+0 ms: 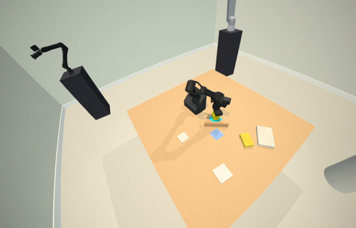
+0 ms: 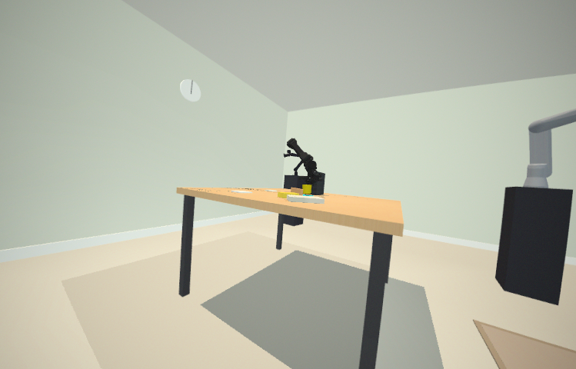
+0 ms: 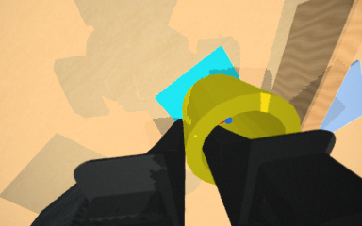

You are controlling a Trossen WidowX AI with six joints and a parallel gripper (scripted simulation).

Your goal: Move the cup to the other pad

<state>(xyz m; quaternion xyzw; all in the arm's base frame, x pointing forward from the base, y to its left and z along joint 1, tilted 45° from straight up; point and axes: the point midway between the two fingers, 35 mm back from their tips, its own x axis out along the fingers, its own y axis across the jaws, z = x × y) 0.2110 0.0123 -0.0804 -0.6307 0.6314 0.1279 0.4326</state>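
Right now the cyan pad is 2 cm ahead of my gripper tip, 1 cm to the right of it and 5 cm below it. From my gripper tip the other things lie so: white slab (39 cm ahead, 21 cm to the left, 3 cm below); wooden bar (9 cm ahead, 6 cm to the right, 3 cm below); yellow block (34 cm ahead, 6 cm to the left, 3 cm below).
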